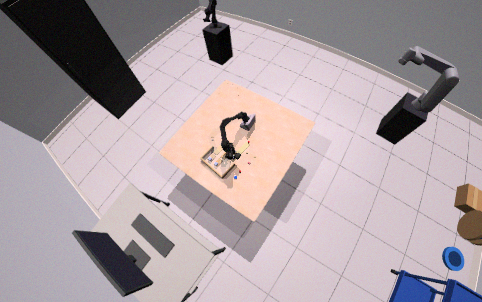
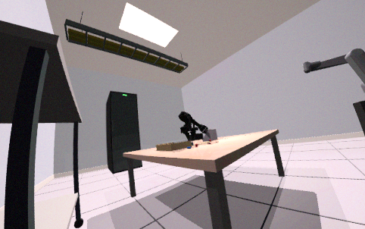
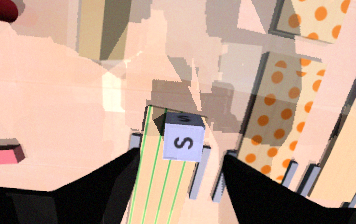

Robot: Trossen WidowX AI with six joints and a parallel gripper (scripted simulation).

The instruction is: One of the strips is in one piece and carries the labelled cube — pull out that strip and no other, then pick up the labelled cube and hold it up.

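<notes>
The tan block is 13 cm behind my gripper tip, 8 cm to the left of it and 5 cm below it. From my gripper tip the other things lie so: pink block (17 cm to the left, 5 cm below, 5 cm behind).
</notes>
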